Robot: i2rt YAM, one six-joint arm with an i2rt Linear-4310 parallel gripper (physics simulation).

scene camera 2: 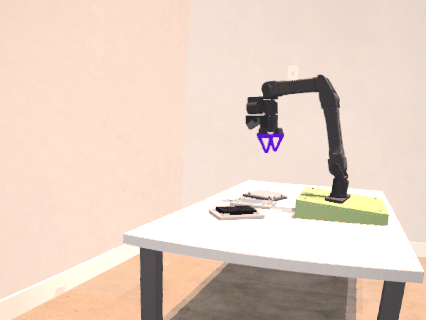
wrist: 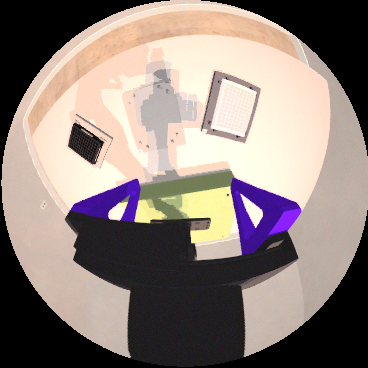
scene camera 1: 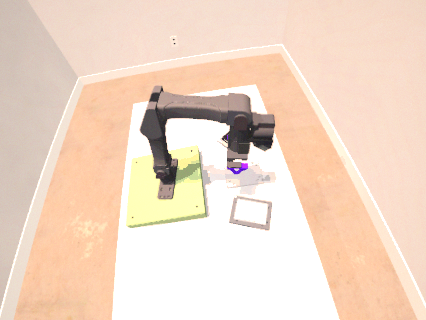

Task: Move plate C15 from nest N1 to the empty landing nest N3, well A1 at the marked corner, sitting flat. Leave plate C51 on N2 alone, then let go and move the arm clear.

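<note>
A white plate (scene camera 1: 251, 212) (scene camera 2: 265, 194) (wrist: 235, 108) sits in a dark grey nest (scene camera 1: 233, 210) (wrist: 211, 111). A black plate (scene camera 2: 236, 210) (wrist: 86, 143) sits in a pale nest (scene camera 2: 241, 217) (wrist: 106, 145); the arm mostly hides it in scene camera 1. The plate and nest labels are unreadable, so I cannot tell which plate is C15. An empty pale nest (scene camera 2: 256, 203) (wrist: 136, 119), which is N3, lies between them under the arm's shadow. My gripper (scene camera 2: 270, 151) (wrist: 184, 182) is open and empty, pointing down high above the table, away from both plates.
The arm stands on a raised yellow-green base block (scene camera 1: 187, 200) (scene camera 2: 340, 213) (wrist: 215, 200) beside the nests. All three nests rest on the white table (scene camera 1: 210, 270) (scene camera 2: 280, 240). A wall (scene camera 1: 225, 25) (scene camera 2: 90, 125) rises beyond the table.
</note>
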